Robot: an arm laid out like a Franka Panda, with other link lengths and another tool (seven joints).
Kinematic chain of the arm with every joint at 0, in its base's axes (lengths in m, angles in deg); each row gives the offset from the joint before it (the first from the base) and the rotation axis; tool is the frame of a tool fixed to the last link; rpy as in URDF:
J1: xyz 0 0 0.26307 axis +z
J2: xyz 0 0 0 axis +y
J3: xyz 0 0 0.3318 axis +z
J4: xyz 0.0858 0 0 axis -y
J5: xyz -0.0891 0 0.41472 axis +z
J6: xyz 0 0 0 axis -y
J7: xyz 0.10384 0 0 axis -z
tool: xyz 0.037 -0.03 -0.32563 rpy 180 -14.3 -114.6
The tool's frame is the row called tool.
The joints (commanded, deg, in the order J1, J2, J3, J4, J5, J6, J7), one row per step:
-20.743, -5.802, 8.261, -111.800, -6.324, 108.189, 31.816
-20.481, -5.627, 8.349, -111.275, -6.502, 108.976, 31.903
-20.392, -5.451, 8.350, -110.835, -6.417, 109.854, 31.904
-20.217, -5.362, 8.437, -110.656, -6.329, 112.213, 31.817
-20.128, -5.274, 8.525, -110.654, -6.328, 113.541, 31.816
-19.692, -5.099, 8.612, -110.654, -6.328, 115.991, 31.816
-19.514, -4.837, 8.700, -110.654, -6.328, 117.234, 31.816
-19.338, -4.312, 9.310, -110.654, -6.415, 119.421, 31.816
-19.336, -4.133, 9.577, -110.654, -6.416, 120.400, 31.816
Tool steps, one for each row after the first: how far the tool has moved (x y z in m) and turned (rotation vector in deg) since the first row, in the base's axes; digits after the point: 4 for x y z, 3 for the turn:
0.0085, 0.0015, 0.0053, -0.368, -1.088, 0.415
0.0162, 0.0018, 0.0098, -0.478, -2.228, 0.592
0.0311, 0.0032, 0.0166, -0.832, -4.628, 1.201
0.0389, 0.0042, 0.0193, -1.038, -5.843, 1.537
0.0536, 0.0086, 0.0245, -1.383, -8.076, 2.350
0.0611, 0.0109, 0.0253, -1.492, -9.048, 2.760
0.0750, 0.0185, 0.0262, -1.727, -10.675, 3.828
0.0809, 0.0213, 0.0273, -1.814, -11.464, 4.211

